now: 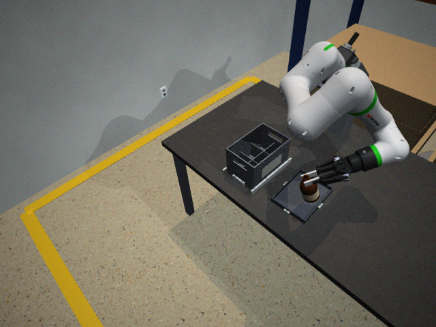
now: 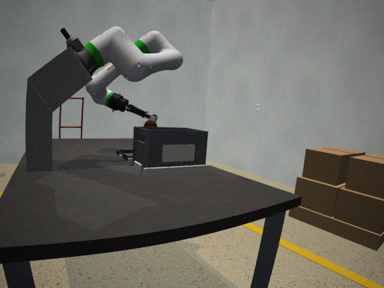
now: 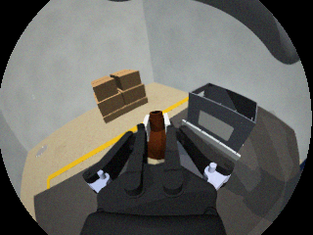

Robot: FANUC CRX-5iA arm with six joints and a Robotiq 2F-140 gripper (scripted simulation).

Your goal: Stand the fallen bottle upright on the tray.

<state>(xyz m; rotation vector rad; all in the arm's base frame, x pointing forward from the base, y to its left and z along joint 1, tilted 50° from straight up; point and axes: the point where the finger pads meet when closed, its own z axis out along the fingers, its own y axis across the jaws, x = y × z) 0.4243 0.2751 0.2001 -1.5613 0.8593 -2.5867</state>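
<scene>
My gripper is now 6 cm above the brown bottle. Also, from my hand: dark crate 3 cm ahead, 32 cm to the right, 13 cm below; dark tray 4 cm behind, 5 cm to the right, 20 cm below.
</scene>
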